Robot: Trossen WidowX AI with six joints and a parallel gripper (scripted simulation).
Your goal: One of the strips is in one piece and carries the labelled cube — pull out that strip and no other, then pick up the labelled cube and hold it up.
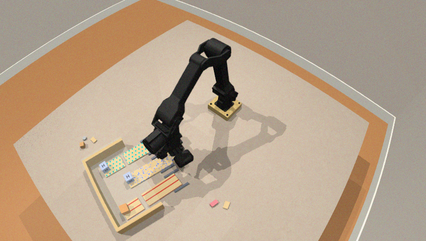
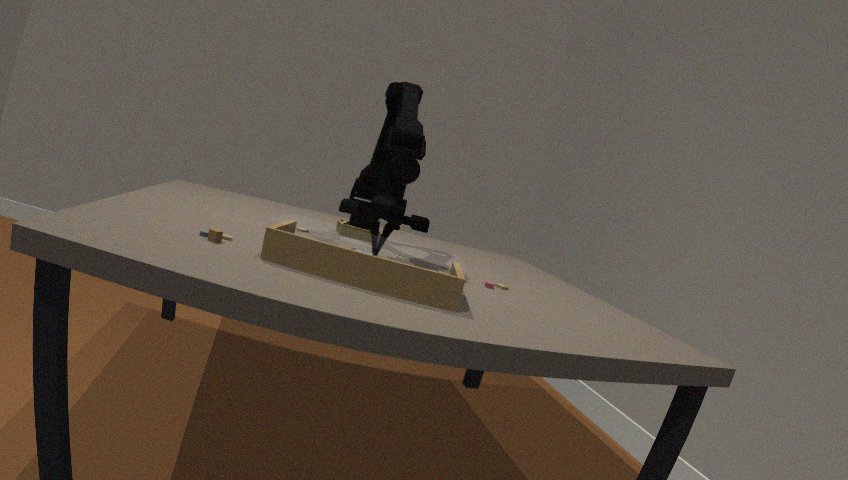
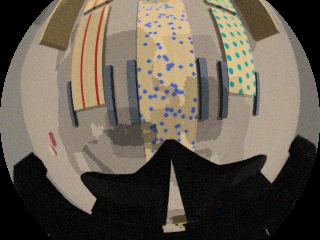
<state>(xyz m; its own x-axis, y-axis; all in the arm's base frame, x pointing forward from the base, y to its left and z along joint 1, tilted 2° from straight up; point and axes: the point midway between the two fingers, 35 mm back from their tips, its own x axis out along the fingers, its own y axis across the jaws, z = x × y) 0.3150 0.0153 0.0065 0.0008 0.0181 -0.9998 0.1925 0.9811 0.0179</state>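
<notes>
Now: gripper tip 14 cm short of the red-lined strip and 7 cm to the right of it. From my gripper tip the other things lie so: pink block (4 cm ahead, 24 cm to the left).
</notes>
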